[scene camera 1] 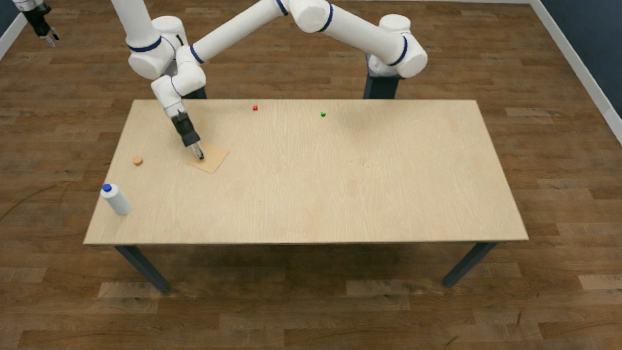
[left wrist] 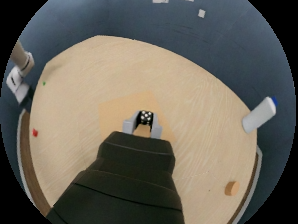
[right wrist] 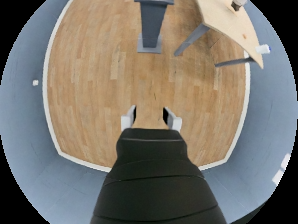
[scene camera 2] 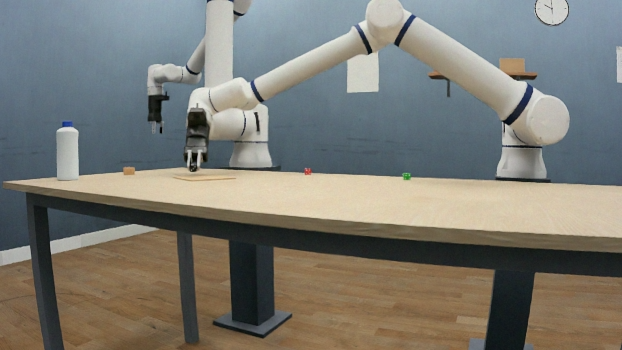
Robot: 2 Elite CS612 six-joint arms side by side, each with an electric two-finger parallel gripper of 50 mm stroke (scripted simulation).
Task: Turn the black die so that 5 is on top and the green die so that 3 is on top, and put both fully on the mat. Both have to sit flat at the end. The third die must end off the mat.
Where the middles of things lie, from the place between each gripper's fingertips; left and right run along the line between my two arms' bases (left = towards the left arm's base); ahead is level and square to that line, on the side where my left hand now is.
Now: left hand (scene camera 2: 193,168) 1 cm past the tan mat (scene camera 1: 214,156), 3 cm to the right of it and 4 cm above it. The rest, counted from my left hand: white bottle (scene camera 2: 67,137) (25 cm ahead, 29 cm to the right, 4 cm above).
My right hand is 910 mm short of the white bottle, 520 mm to the right of it and 100 mm above it. The rest, counted from my right hand: tan mat 830 mm to the left, 650 mm ahead, 170 mm below.
